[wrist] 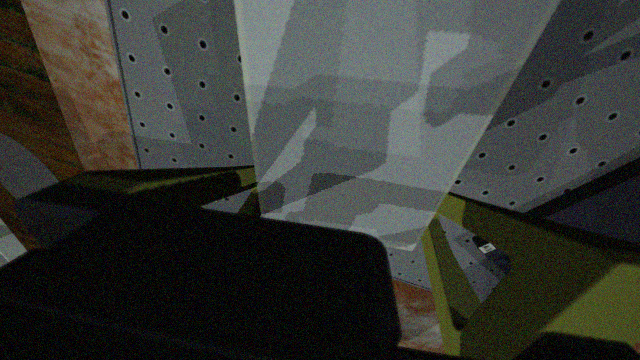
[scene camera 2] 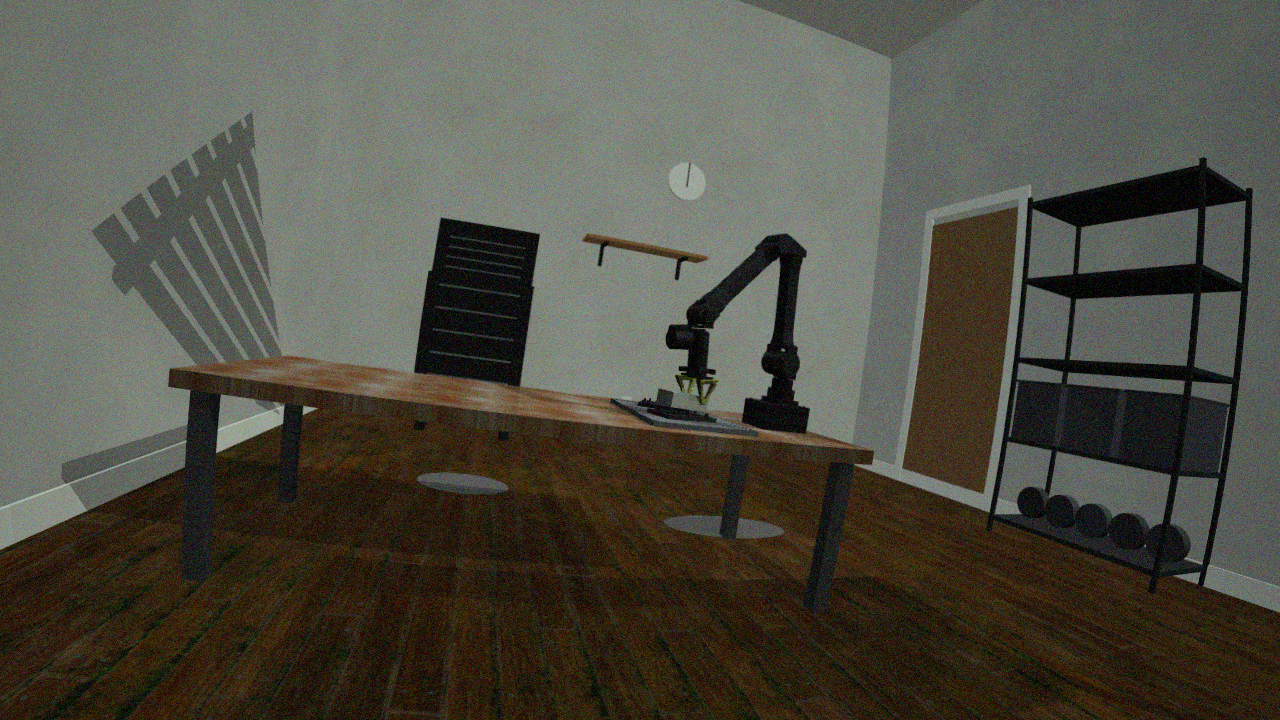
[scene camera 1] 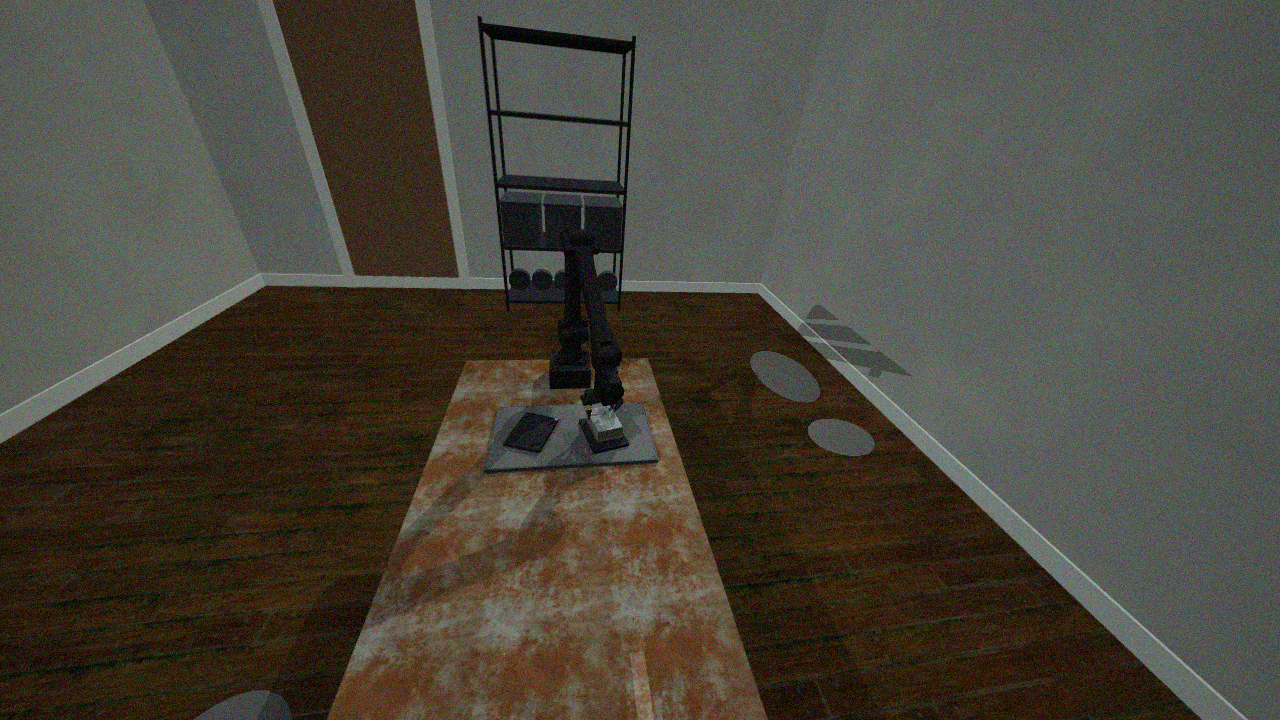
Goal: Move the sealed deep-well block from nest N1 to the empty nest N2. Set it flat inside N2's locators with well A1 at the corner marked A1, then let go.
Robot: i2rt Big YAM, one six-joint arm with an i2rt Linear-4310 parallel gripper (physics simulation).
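Places are measured from the arm's base along level axes (x ahead, y left, z up), in centimetres.
Pixels of known places: gripper, fingertip midpoint: (wrist: 343, 185) (scene camera 2: 694, 402) (scene camera 1: 600, 415); arm's base at its link origin: (scene camera 2: 779, 403) (scene camera 1: 571, 359).
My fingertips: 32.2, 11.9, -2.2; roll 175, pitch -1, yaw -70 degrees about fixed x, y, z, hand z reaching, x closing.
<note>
For each thing: its top centre in the pictures, then the offset to it from my fingertips, as dx, dy, dz. "spot": a spot on its surface instead. Level surfaces: height alone.
- deep-well block at its top centre: (wrist: 359, 131) (scene camera 2: 684, 391) (scene camera 1: 604, 417) +3.9, +1.4, +2.6
- empty dark nest N2 at its top centre: (wrist: 634, 250) (scene camera 2: 664, 401) (scene camera 1: 531, 427) +3.6, -22.2, -2.6
- small white label at a spot on its surface: (wrist: 486, 248) spot: -2.2, -14.9, -3.6
- long wooden table at its surface level: dz -6.1
The deep-well block (scene camera 1: 603, 422) (wrist: 351, 96), dark with a pale sealed top, sits between my fingers on the right half of the grey perforated base plate (scene camera 1: 640, 450) (scene camera 2: 732, 425) (wrist: 176, 96). My gripper (scene camera 1: 602, 406) (scene camera 2: 696, 389) (wrist: 343, 185) points straight down and is shut on the block; the yellow fingers touch its two long sides in the wrist view. The empty dark nest N2 (scene camera 1: 530, 432) lies on the left half of the plate. Nest N1 under the block is mostly hidden. A small white label (wrist: 486, 248) shows on the plate by the right finger.
The plate lies at the far end of a long wooden table (scene camera 1: 547, 580) (scene camera 2: 392, 387), just in front of the arm's base (scene camera 1: 569, 376) (scene camera 2: 776, 415). A black shelf rack (scene camera 1: 483, 155) (scene camera 2: 1075, 203) stands behind the table. A dark cabinet (scene camera 2: 477, 302) stands by the wall.
</note>
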